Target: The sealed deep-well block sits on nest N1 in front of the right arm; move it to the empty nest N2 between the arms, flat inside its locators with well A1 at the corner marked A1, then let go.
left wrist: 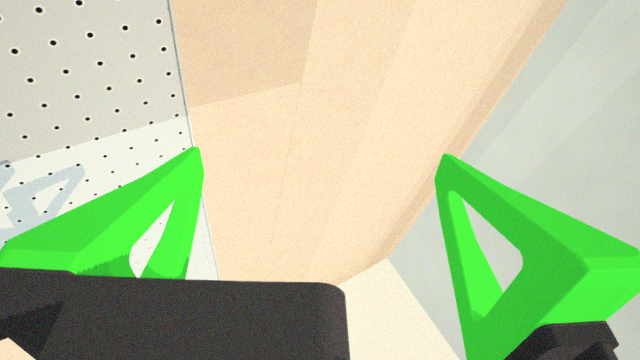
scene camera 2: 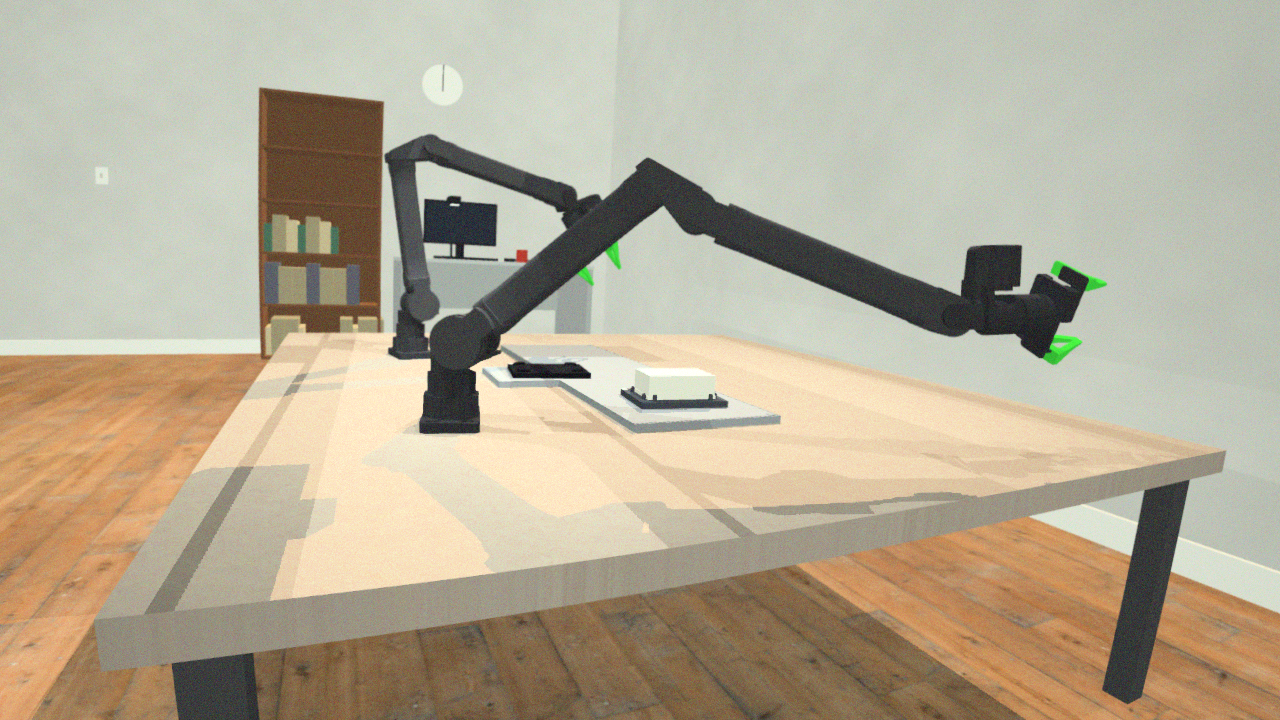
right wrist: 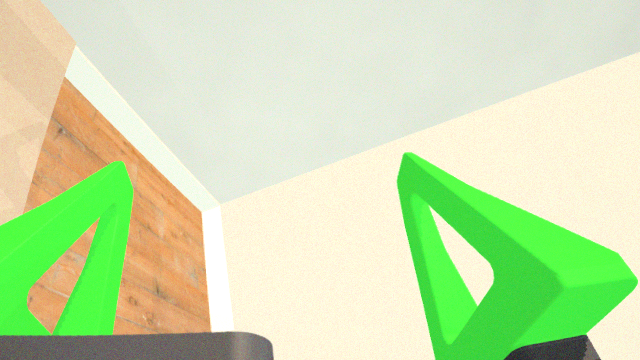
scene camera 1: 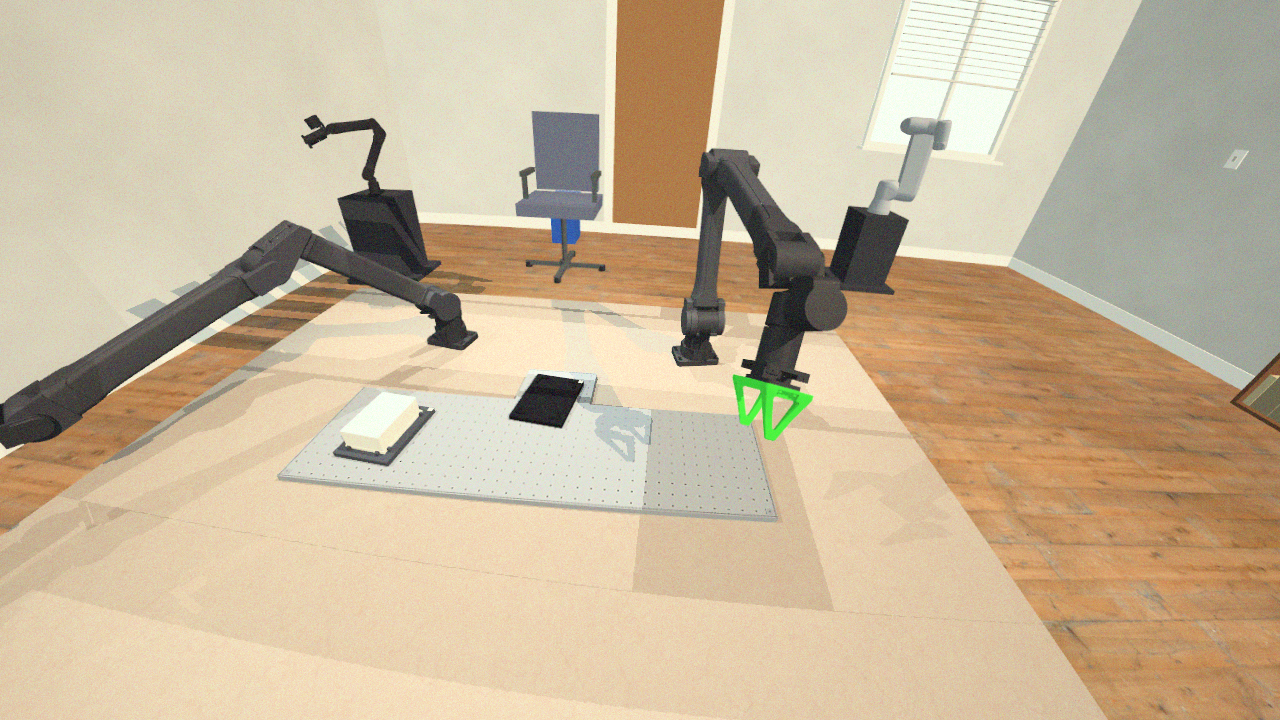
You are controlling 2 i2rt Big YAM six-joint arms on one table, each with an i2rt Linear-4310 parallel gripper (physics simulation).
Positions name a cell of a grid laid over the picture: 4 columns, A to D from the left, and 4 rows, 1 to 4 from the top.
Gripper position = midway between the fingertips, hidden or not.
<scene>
My left gripper (scene camera 1: C3) is open and holds nothing. My right gripper (scene camera 2: D2) is open, holding nothing. Also in view: a white block (scene camera 1: B3) and a black nest (scene camera 1: B3).
The white block also shows in scene camera 2 (scene camera 2: C3). My left gripper shows as well in the left wrist view (left wrist: C2). My right gripper is seen too in the right wrist view (right wrist: B2). The left wrist view misses the white block, which is hidden by my left gripper. The right wrist view misses the white block: it is out of frame.
</scene>
